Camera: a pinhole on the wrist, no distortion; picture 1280 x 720 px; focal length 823.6 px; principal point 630.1 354.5 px. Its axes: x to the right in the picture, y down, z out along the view. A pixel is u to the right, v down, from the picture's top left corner.
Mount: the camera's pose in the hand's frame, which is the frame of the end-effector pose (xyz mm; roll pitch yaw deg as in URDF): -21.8 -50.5 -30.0 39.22 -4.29 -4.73
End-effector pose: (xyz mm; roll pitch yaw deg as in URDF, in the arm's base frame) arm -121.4 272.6 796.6 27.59 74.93 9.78
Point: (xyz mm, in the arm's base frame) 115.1 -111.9 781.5
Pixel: 875 429
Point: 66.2 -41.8 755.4
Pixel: 954 430
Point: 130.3 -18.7 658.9
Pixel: 1234 539
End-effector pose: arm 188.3 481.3 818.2 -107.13 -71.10 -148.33
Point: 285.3 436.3 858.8
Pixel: 1076 600
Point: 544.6 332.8 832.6
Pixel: 637 293
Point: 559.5 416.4 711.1
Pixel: 291 187
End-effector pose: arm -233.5 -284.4 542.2 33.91 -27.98 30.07
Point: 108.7 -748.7 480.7
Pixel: 807 47
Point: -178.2 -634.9 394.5
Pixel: 288 59
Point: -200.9 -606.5 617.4
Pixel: 558 600
